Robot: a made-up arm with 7 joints.
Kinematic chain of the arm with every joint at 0, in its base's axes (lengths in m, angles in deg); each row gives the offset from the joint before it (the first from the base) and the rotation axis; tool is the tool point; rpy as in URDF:
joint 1: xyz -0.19 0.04 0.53 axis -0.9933 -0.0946 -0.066
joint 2: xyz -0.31 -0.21 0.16 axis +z
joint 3: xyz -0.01 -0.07 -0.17 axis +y
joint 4: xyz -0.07 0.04 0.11 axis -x
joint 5: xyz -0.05 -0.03 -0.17 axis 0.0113 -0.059 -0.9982
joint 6: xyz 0.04 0 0.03 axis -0.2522 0.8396 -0.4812
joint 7: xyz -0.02 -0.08 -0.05 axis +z
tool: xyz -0.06 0 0.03 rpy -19.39 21.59 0.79
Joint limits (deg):
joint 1: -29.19..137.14
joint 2: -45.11..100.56
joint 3: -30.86..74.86
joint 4: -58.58..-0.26
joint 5: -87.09..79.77
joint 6: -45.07..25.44
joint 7: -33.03..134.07
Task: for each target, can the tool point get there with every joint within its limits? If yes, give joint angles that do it. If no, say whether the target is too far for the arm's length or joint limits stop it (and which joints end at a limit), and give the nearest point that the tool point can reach.
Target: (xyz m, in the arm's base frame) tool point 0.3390 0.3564 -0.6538
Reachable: no: too far | nearest point -0.3072 -0.1614 0.2031 | short by 1.192 m
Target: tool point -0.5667 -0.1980 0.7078
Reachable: yes | joints 49.13 61.28 22.17 -45.32 -50.83 11.87 8.74
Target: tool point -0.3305 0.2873 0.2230
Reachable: no: joint limits stop it (at a limit: joint 1, joint 2, joint 3, joint 4, joint 5) | nearest point -0.4788 0.2282 0.3783 | short by 0.223 m
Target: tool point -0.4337 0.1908 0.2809
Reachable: no: joint limits stop it (at a limit: joint 1, joint 2, joint 3, joint 4, joint 5) | nearest point -0.4917 0.1948 0.3628 | short by 0.100 m
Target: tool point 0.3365 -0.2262 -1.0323
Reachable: no: too far | nearest point -0.3282 -0.1912 0.1848 | short by 1.387 m
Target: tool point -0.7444 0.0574 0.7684
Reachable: yes | joints 99.08 -8.96 44.12 -12.05 13.78 -31.42 50.40
